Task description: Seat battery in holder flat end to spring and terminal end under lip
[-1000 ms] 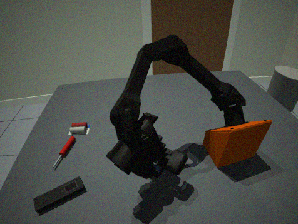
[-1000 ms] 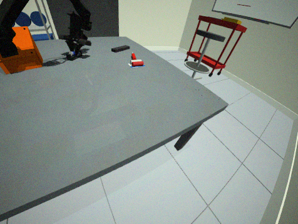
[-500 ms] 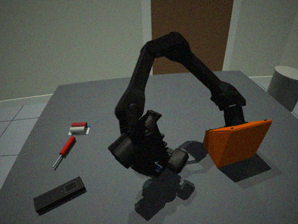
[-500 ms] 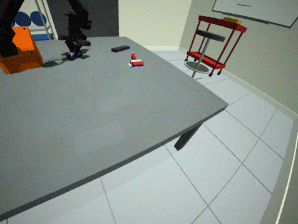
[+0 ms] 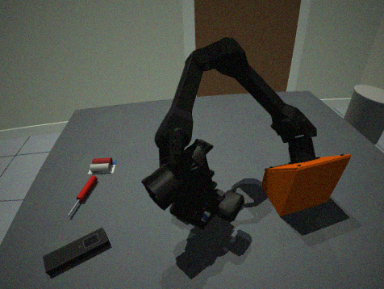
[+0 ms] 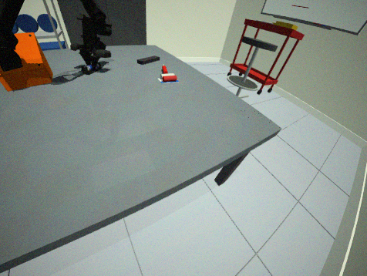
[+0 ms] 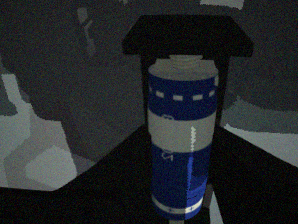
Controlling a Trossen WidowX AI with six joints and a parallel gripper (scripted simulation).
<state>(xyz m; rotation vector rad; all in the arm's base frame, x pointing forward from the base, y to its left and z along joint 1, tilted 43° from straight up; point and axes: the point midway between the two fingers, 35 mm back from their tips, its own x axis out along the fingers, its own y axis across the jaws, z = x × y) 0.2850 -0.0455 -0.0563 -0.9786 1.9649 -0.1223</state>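
Right now the battery is 10 mm above my gripper tip. Round my gripper tip: black remote: 340 mm ahead, 20 mm to the left; red-handled screwdriver: 340 mm ahead, 150 mm to the right.
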